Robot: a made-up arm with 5 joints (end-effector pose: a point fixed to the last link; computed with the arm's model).
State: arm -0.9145 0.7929 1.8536 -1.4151 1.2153
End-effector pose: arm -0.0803 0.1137 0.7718 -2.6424 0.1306 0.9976
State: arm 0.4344 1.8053 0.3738 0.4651 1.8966
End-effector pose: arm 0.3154 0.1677 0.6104 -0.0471 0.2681 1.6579
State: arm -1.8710 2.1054 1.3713 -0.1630 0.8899
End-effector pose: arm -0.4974 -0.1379 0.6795 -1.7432 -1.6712 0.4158
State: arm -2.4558 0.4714 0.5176 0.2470 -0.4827
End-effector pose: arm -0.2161 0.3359 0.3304 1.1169 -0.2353 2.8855
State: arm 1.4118 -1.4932 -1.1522 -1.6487 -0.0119
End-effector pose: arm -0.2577 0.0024 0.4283 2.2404 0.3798 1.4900
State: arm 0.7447 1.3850 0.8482 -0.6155 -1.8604
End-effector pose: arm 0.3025 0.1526 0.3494 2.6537 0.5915 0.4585
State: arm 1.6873 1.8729 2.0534 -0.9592 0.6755
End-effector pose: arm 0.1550 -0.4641 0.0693 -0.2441 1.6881 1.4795
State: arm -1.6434 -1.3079 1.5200 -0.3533 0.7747
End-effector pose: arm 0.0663 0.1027 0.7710 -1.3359 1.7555 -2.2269
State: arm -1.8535 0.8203 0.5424 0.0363 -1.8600
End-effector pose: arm -0.2084 0.3118 0.3495 0.1097 -0.1679 2.4544
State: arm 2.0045 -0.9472 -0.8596 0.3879 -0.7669
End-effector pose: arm -0.1686 0.0967 0.6757 -0.4851 1.6309 -2.1717
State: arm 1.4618 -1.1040 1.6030 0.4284 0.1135
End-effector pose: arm -0.0703 -0.1802 -0.1688 1.5520 0.0937 -0.0374
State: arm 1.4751 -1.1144 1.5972 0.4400 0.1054
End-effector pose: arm -0.0796 -0.1834 -0.1681 1.5489 0.1154 -0.0369
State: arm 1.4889 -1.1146 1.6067 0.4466 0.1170
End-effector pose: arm -0.0831 -0.1800 -0.1689 1.5652 0.1109 -0.0443
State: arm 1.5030 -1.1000 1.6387 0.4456 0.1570
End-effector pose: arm -0.0775 -0.1670 -0.1719 1.6087 0.0684 -0.0630
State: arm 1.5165 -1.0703 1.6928 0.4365 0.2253
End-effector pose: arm -0.0618 -0.1452 -0.1760 1.6777 -0.0134 -0.0933
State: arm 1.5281 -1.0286 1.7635 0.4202 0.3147
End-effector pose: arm -0.0363 -0.1178 -0.1790 1.7636 -0.1263 -0.1315
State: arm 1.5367 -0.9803 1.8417 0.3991 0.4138
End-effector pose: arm -0.0039 -0.0897 -0.1788 1.8547 -0.2560 -0.1722
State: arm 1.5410 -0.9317 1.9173 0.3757 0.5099
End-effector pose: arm 0.0311 -0.0649 -0.1749 1.9392 -0.3855 -0.2094
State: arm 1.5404 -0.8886 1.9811 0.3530 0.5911
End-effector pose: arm 0.0639 -0.0460 -0.1683 2.0081 -0.4984 -0.2379
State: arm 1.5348 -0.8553 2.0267 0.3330 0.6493
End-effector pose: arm 0.0903 -0.0337 -0.1612 2.0555 -0.5831 -0.2553
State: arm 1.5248 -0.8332 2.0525 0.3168 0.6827
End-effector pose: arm 0.1089 -0.0270 -0.1553 2.0811 -0.6364 -0.2621
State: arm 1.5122 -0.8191 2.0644 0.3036 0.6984
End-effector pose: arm 0.1216 -0.0239 -0.1508 2.0917 -0.6671 -0.2618
